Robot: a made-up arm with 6 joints. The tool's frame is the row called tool.
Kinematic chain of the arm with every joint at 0, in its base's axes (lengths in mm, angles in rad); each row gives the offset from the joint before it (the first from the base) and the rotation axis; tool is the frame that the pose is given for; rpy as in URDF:
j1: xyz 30 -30 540 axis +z
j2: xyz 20 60 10 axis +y
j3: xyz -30 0 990 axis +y
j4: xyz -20 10 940 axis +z
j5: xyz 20 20 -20 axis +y
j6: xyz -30 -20 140 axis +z
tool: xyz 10 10 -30 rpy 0.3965 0.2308 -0.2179
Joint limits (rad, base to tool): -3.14..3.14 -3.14..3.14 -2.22..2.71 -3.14..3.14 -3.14..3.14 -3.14..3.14
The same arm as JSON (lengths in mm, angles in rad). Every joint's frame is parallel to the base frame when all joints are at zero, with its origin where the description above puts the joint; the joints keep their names.
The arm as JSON. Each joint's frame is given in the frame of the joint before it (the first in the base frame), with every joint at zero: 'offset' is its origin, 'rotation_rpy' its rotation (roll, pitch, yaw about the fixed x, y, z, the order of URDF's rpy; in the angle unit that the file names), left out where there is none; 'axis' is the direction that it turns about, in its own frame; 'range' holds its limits. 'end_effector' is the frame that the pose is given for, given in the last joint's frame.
{
  "length_unit": "mm",
  "angle_unit": "rad",
  "chain": [
    {
      "id": "j1",
      "offset": [
        30.0,
        -30.0,
        540.0
      ],
      "axis": "+z",
      "range": [
        -3.14,
        3.14
      ]
    },
    {
      "id": "j2",
      "offset": [
        20.0,
        60.0,
        10.0
      ],
      "axis": "+y",
      "range": [
        -3.14,
        3.14
      ]
    },
    {
      "id": "j3",
      "offset": [
        -30.0,
        0.0,
        990.0
      ],
      "axis": "+y",
      "range": [
        -2.22,
        2.71
      ]
    },
    {
      "id": "j4",
      "offset": [
        -20.0,
        10.0,
        940.0
      ],
      "axis": "+z",
      "range": [
        -3.14,
        3.14
      ]
    },
    {
      "id": "j5",
      "offset": [
        20.0,
        20.0,
        -20.0
      ],
      "axis": "+y",
      "range": [
        -3.14,
        3.14
      ]
    },
    {
      "id": "j6",
      "offset": [
        -30.0,
        -20.0,
        140.0
      ],
      "axis": "+z",
      "range": [
        -3.14,
        3.14
      ]
    }
  ],
  "end_effector": {
    "offset": [
      10.0,
      10.0,
      -30.0
    ],
    "rotation_rpy": [
      0.3965,
      0.2308,
      -0.2179
    ]
  }
}

